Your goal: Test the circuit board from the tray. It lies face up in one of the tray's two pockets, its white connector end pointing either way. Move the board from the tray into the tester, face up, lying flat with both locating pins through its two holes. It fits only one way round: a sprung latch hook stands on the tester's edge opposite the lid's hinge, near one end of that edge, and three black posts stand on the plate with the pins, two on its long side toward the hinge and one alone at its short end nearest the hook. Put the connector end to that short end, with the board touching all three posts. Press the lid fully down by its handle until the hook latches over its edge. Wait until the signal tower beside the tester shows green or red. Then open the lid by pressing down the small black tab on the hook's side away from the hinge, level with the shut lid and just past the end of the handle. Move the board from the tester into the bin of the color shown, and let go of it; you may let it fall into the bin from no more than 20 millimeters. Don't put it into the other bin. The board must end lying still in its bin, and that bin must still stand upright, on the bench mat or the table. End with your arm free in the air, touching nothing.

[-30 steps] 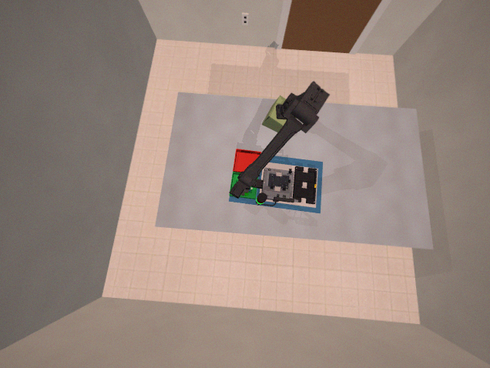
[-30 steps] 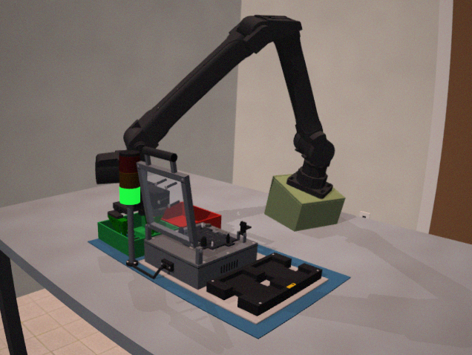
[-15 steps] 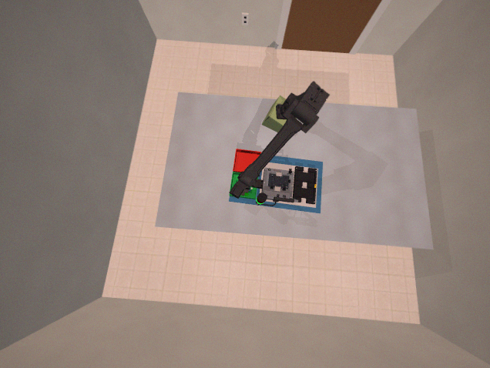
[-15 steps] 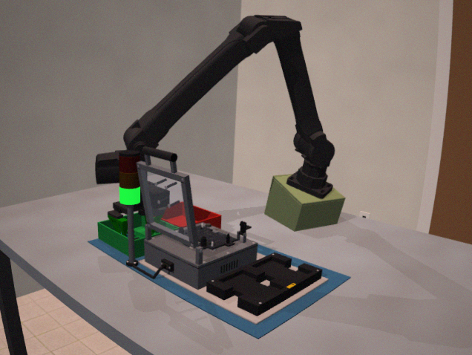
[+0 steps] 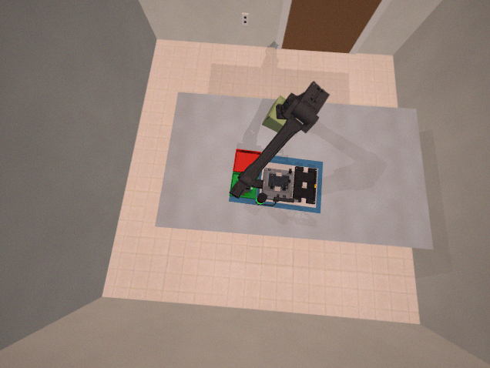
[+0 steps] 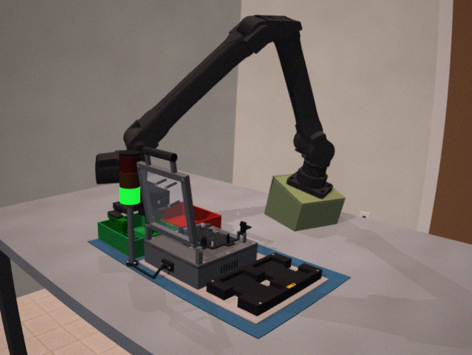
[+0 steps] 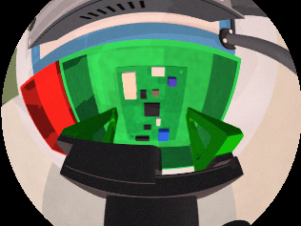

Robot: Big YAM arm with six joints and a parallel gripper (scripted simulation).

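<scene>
The green bin is right at my hand. Round my hand: tester plate 1 cm behind, 21 cm to the left, 6 cm above; then red bin 15 cm behind, 3 cm to the left; then clear lid 10 cm ahead, 19 cm to the left, 17 cm above.
</scene>
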